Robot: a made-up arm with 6 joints. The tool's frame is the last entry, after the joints.
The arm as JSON. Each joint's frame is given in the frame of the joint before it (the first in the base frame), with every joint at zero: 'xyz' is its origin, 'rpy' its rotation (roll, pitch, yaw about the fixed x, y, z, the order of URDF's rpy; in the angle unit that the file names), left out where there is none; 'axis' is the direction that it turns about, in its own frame. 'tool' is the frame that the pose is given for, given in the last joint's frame.
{
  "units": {
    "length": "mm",
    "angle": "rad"
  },
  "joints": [
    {
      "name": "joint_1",
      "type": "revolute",
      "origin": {
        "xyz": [
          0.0,
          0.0,
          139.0
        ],
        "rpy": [
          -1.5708,
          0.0,
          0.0
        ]
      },
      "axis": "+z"
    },
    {
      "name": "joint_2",
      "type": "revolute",
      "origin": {
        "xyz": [
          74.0,
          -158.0,
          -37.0
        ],
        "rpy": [
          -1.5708,
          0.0,
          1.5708
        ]
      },
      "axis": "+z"
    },
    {
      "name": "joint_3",
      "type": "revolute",
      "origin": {
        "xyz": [
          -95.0,
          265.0,
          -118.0
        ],
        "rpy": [
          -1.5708,
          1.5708,
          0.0
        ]
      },
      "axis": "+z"
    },
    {
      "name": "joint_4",
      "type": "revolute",
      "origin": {
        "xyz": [
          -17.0,
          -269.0,
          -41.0
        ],
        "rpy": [
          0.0,
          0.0,
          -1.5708
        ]
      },
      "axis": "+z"
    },
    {
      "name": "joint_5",
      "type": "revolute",
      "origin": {
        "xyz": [
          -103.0,
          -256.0,
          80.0
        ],
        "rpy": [
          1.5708,
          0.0,
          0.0
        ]
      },
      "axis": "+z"
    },
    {
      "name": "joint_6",
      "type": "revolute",
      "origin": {
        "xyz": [
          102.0,
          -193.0,
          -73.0
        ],
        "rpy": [
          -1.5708,
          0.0,
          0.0
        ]
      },
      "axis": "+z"
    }
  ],
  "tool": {
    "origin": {
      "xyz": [
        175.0,
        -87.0,
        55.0
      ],
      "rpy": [
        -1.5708,
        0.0,
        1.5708
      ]
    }
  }
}
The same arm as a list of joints. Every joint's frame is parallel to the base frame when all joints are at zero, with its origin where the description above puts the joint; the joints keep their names.
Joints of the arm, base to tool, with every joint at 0 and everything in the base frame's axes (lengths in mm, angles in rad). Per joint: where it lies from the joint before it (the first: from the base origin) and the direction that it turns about. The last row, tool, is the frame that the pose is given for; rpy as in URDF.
joint_1: axis +y origin 0 0 139
joint_2: axis -x origin 74 -37 158
joint_3: axis -y origin 118 -265 95
joint_4: axis -y origin -17 41 -269
joint_5: axis -x origin -256 -80 103
joint_6: axis -y origin 73 193 -102
tool: origin -87 -55 -175 rpy 0 0 0

